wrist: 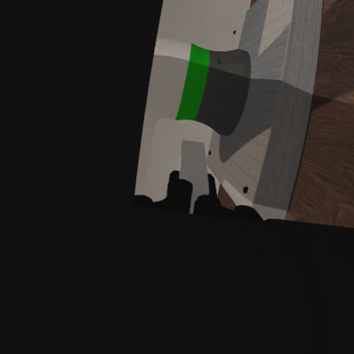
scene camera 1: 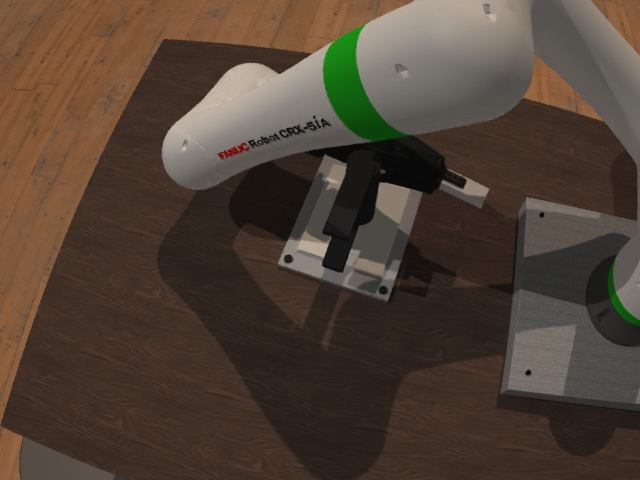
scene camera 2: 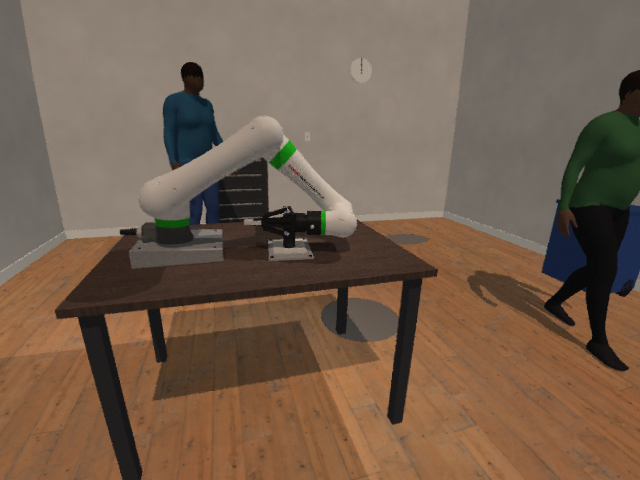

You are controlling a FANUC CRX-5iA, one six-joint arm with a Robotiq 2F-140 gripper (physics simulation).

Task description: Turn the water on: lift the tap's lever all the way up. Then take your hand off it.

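Frame: origin at the arm's base, x ahead, y up, z right, level; centimetres.
Seen in the pictures: gripper, fingertip midpoint: [scene camera 1: 485, 198] [scene camera 2: 244, 221]; arm's base, link origin: [scene camera 1: 624, 300] [scene camera 2: 173, 239].
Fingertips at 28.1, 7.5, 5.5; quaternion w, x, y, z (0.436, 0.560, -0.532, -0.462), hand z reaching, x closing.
Note:
Offsets run from my fingertips to a thing's middle, as dx, dy, dz. Level surfaces: height alone.
The black tap stands on a white base plate [scene camera 1: 310, 264] [scene camera 2: 303, 253]. Its lever @(+17.7, +2.5, -6.9) [scene camera 1: 351, 204] lies above the spout @(+17.7, -4.9, -8.1) [scene camera 1: 338, 255] in scene camera 1, and both point toward the bottom of that view. The lever's exact tilt is hard to tell. My gripper [scene camera 1: 473, 193] [scene camera 2: 251, 222] [wrist: 190, 158] is shut and empty, its pale pads together. It is level, with its body overlapping the tap's rear end in scene camera 1 and its fingertips past the tap toward the robot's base. Contact with the tap cannot be made out. A large black surface hides much of the wrist view.
The robot's grey base block [scene camera 1: 542, 351] [scene camera 2: 175, 256] [wrist: 280, 175] stands on the dark wooden table @(dy -12.7) [scene camera 1: 129, 361] [scene camera 2: 248, 281], on the side the fingertips point to. The forearm [scene camera 1: 289, 113] [scene camera 2: 310, 180] hangs over the tap's rear. Two people [scene camera 2: 191, 124] [scene camera 2: 604, 165] stand beyond the table.

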